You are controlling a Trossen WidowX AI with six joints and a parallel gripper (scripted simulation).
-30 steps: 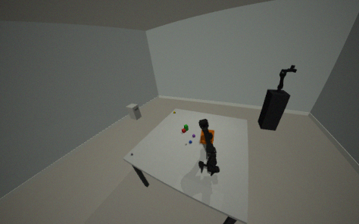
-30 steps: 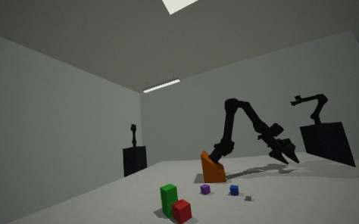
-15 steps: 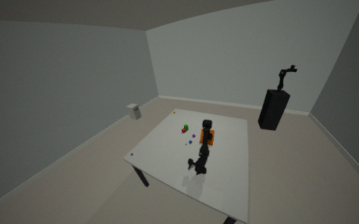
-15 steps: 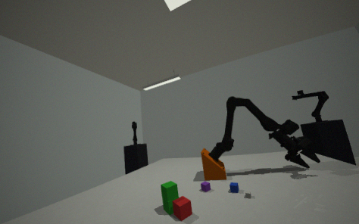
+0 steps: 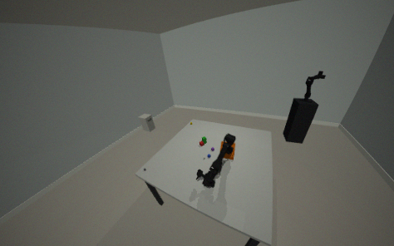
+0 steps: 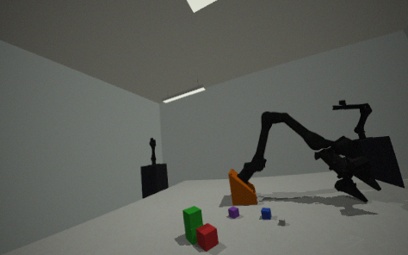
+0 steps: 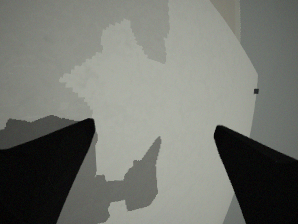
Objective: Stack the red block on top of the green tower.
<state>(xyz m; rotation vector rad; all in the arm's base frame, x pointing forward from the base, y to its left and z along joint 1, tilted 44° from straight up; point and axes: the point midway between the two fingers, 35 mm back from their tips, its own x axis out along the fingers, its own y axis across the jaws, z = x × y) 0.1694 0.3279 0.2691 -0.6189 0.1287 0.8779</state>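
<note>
The red block is 170 mm ahead of my gripper tip, 530 mm to the right of it and 10 mm below it. Round my gripper tip: purple block 10 mm ahead, 470 mm to the right, 20 mm below; then blue block 20 mm ahead, 350 mm to the right, 20 mm below.
</note>
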